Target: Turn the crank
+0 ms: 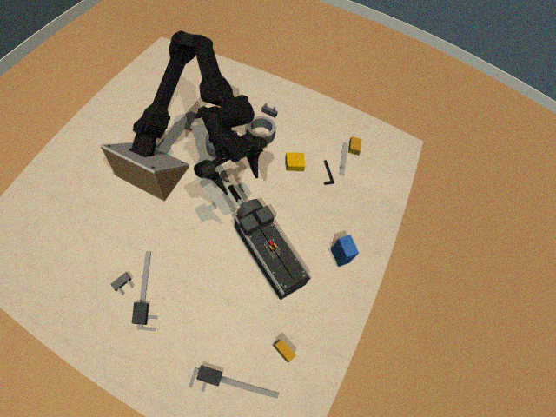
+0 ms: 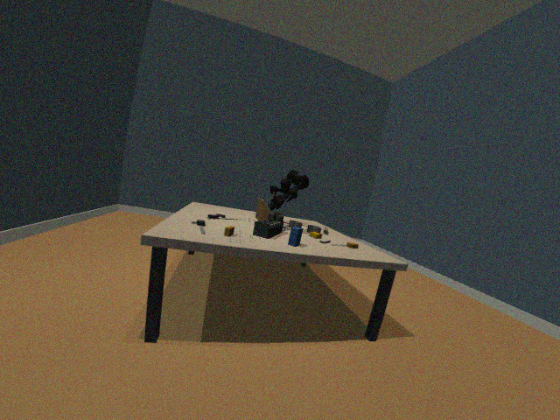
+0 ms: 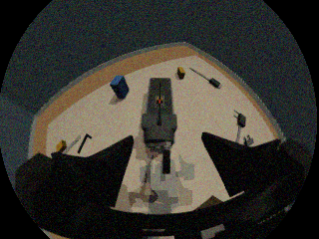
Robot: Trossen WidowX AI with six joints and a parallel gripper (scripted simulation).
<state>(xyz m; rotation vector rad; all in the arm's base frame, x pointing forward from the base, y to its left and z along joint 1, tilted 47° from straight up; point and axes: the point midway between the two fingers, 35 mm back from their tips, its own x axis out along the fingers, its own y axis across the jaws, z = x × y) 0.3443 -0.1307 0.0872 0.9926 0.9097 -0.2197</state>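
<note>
My gripper tip is now 30 mm past the crank handle, 20 mm to the right of it and 80 mm above it. The rest, counted from my gripper tip: yellow block 80 mm ahead, 270 mm to the left, 180 mm below; red pointer 120 mm ahead, 70 mm to the right, 120 mm below; blue cube 320 mm ahead, 10 mm to the left, 150 mm below.
</note>
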